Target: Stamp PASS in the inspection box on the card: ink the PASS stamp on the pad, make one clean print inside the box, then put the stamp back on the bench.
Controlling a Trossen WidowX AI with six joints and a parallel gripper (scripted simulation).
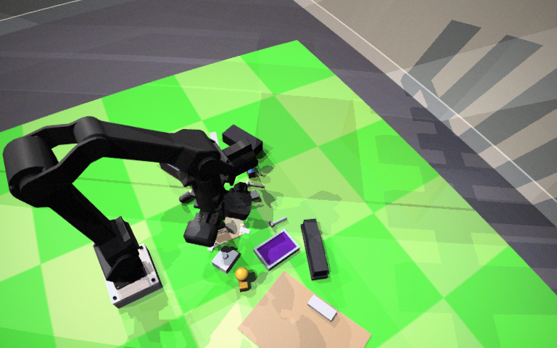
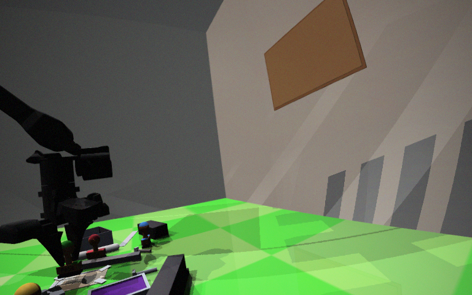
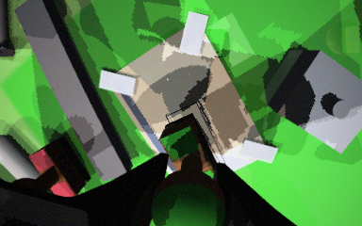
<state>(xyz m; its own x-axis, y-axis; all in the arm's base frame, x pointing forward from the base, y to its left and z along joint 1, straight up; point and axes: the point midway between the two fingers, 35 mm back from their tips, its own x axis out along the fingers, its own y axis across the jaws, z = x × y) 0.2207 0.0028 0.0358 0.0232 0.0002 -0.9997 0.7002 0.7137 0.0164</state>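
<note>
Now: the taped card 40 mm below my gripper tip, 10 mm to the right of it and 10 mm ahead of it. From my gripper tip the other things lie so: green-knobbed PASS stamp: right at my gripper tip; grey block: 80 mm to the right, 20 mm below, 20 mm behind; grey bar: 70 mm ahead, 50 mm to the left, 30 mm below.
</note>
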